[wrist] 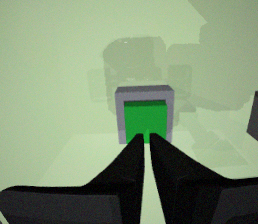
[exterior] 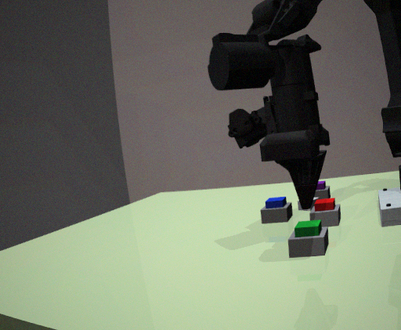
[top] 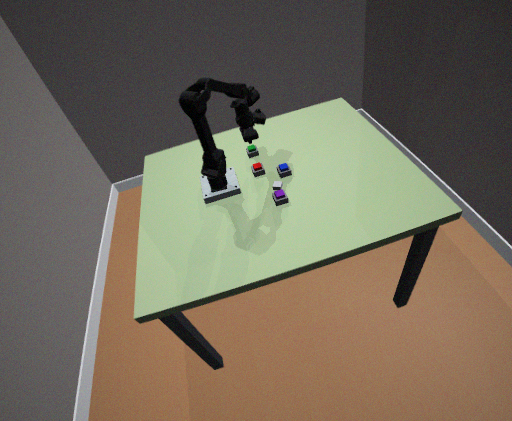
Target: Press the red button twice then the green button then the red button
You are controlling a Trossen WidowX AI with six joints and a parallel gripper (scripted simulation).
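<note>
The green button lies 3 cm below my gripper tip. Round my gripper tip: blue button (10 cm ahead, 19 cm to the right, 3 cm below); red button (14 cm to the right, 3 cm below); small white block (6 cm ahead, 26 cm to the right, 5 cm below).
</note>
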